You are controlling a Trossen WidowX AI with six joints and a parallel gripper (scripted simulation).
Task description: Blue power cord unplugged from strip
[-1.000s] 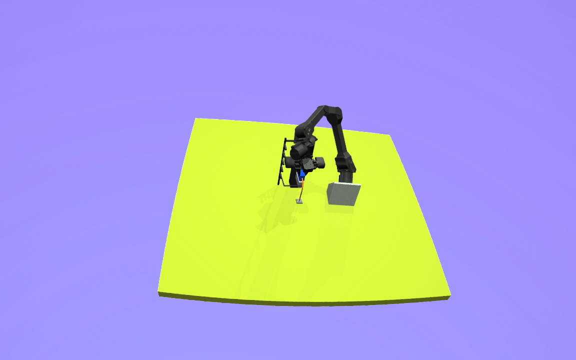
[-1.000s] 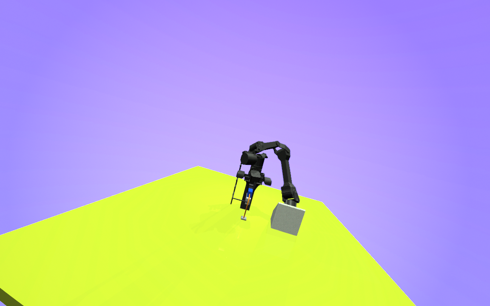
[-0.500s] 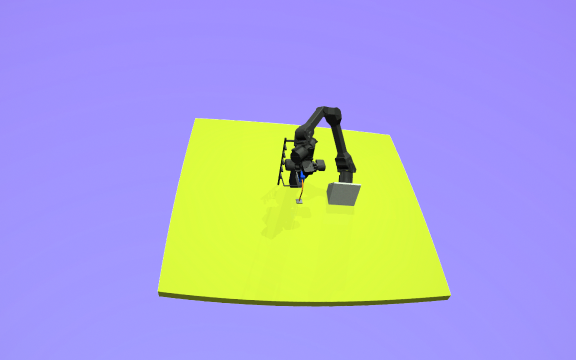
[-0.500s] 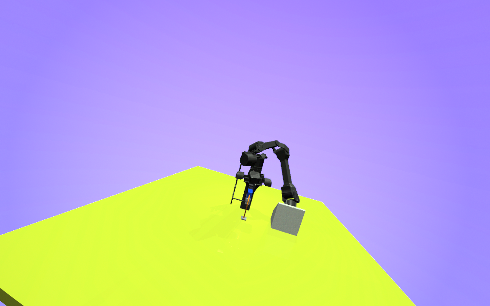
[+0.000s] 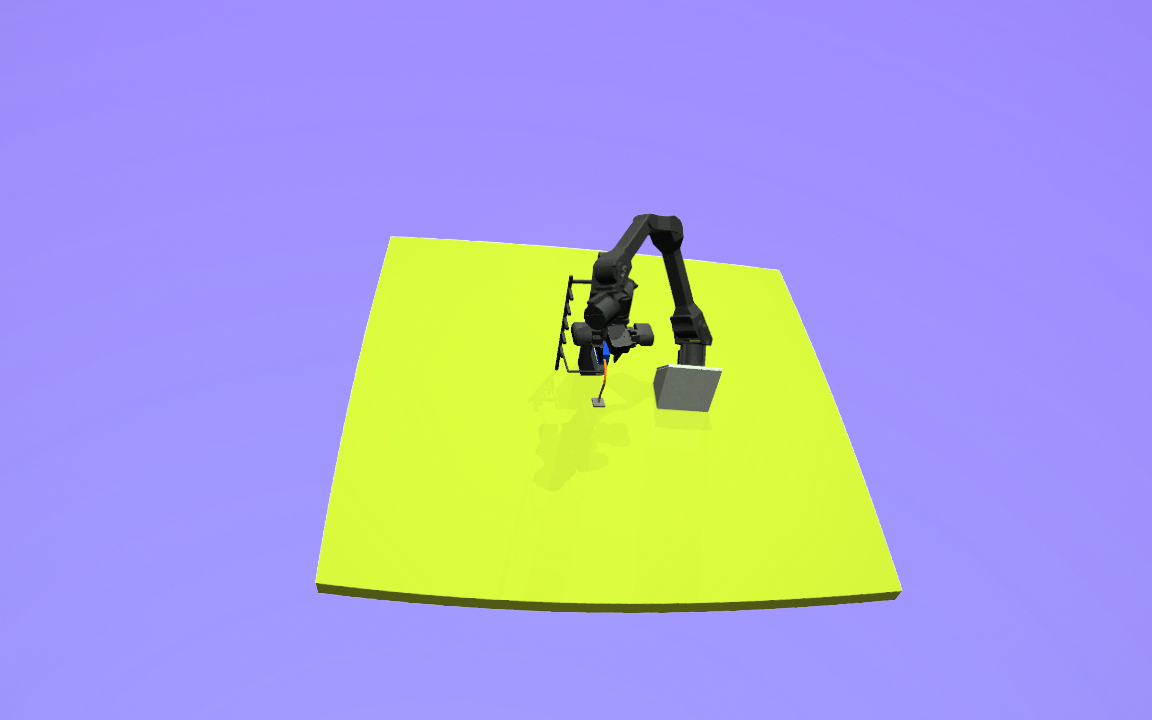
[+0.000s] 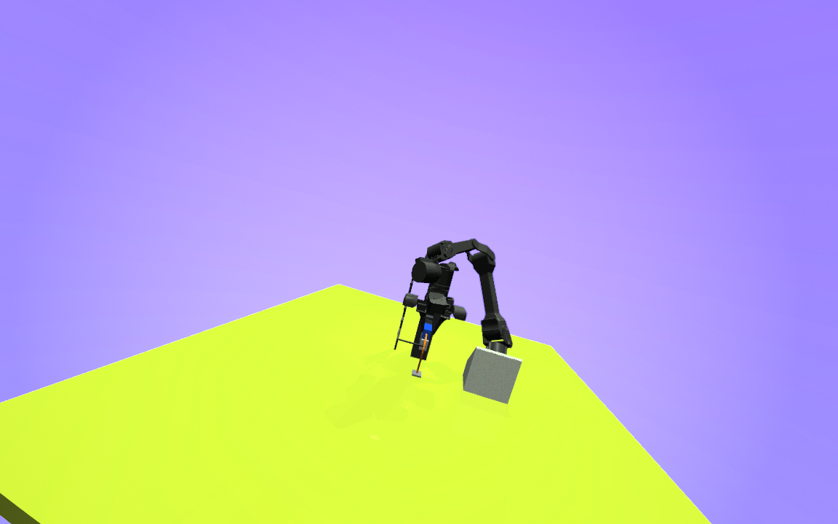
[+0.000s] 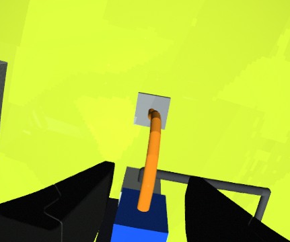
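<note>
The blue plug is 60 mm to the right of my gripper tip and 10 mm ahead of it.
</note>
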